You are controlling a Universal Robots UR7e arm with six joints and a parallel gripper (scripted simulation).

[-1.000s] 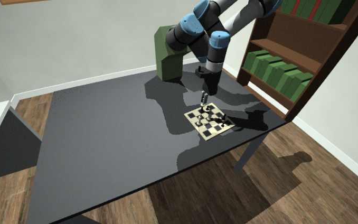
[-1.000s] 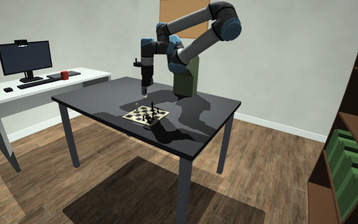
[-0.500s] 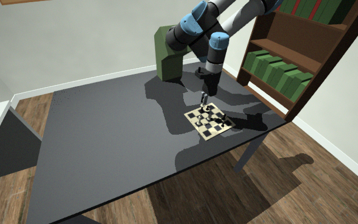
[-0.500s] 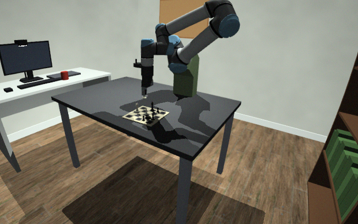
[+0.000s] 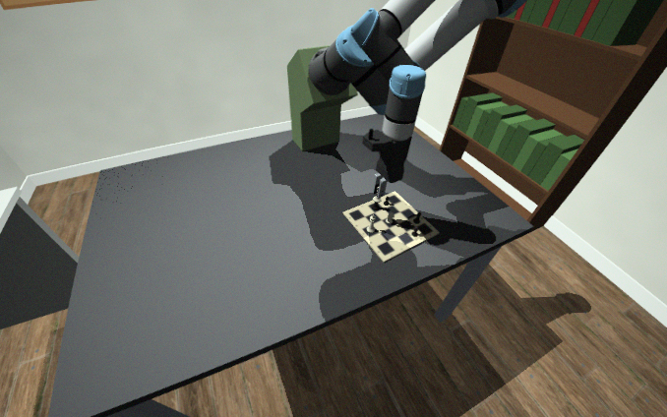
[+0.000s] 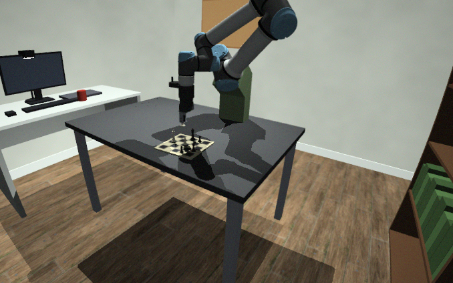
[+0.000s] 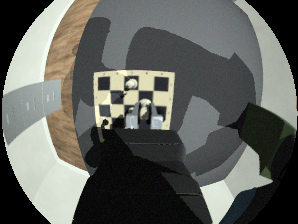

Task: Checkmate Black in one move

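My hand is 40 mm short of the white piece, 30 mm to the left of it and 90 mm above it. Round my hand: chessboard 30 mm ahead, 40 mm to the left, 120 mm below; black piece 40 mm behind, 30 mm to the left, 90 mm below.
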